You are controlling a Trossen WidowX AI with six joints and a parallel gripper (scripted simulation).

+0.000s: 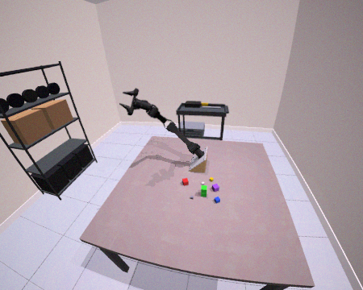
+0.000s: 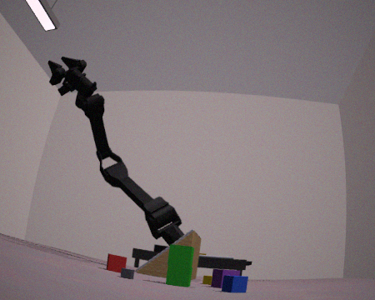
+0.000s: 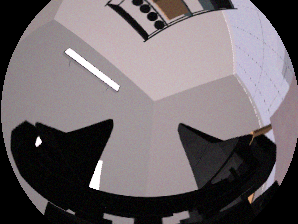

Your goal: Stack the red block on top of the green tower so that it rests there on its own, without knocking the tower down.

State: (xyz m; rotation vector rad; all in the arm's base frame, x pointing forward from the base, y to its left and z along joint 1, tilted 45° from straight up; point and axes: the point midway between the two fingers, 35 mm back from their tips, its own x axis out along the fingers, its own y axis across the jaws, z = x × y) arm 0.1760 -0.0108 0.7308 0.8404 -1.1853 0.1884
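Now: the red block 130 mm ahead of my gripper tip, 420 mm to the left of it and 630 mm below it. From my gripper tip the other things lie so: purple block: 190 mm ahead, 650 mm to the left, 630 mm below; then small yellow block: 90 mm ahead, 620 mm to the left, 640 mm below; then small grey block: 270 mm ahead, 470 mm to the left, 640 mm below.
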